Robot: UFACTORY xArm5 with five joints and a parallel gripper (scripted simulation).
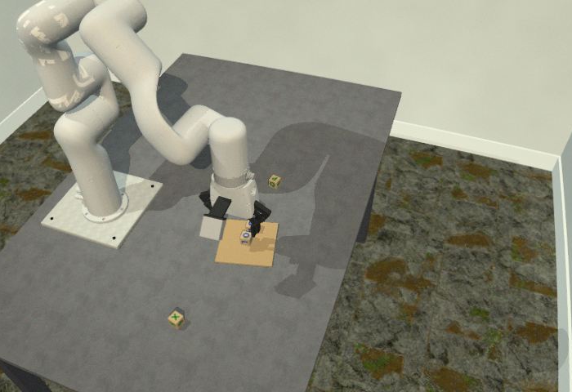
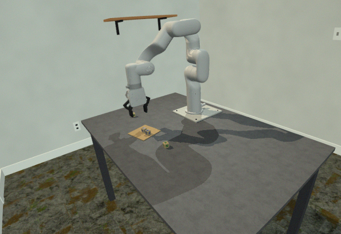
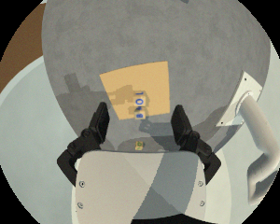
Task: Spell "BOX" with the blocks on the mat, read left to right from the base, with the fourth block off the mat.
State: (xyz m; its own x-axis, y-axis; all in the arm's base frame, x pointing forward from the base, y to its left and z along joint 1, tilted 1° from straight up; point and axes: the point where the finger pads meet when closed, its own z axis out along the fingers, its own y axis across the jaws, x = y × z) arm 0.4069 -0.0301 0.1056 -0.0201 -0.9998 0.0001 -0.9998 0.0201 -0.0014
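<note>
My gripper is now 6 cm past the X block, 22 cm to the left of it and 10 cm above it. Also, from my hand: B block (8 cm to the left, 10 cm below); tan mat (4 cm to the left, 11 cm below); O block (4 cm to the left, 10 cm below).
</note>
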